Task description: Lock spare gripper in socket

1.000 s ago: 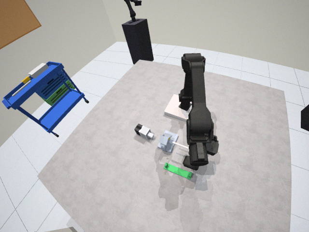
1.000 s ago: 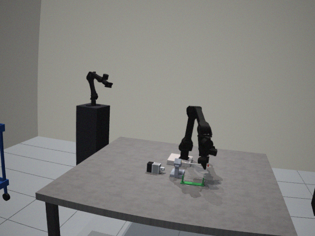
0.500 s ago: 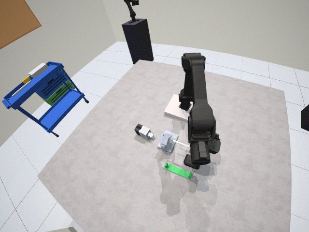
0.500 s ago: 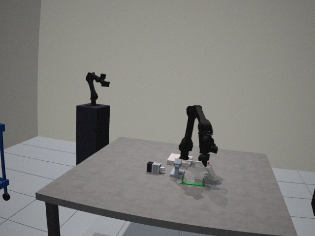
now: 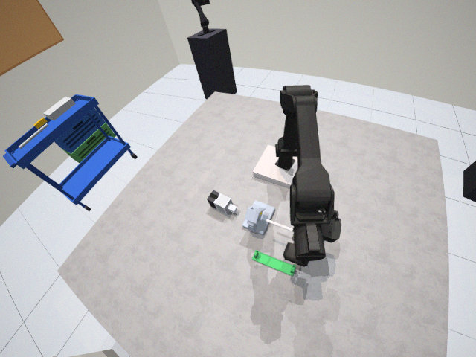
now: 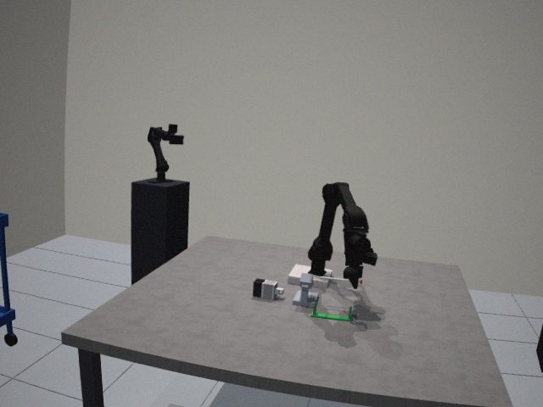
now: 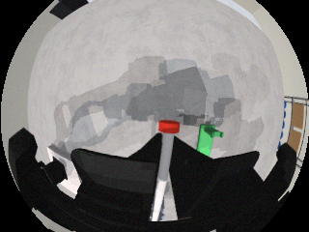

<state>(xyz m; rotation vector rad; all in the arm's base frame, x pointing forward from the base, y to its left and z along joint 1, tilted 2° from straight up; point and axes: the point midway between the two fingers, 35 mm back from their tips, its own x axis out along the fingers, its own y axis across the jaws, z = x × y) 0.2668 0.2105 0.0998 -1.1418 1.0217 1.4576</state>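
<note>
Now: gripper tip 10 cm short of the green cradle, 5 cm to the left of it and 6 cm above it. Round my gripper tip: mount (1 cm ahead, 18 cm to the right, 3 cm below); spare gripper (2 cm ahead, 32 cm to the right, 6 cm below).
</note>
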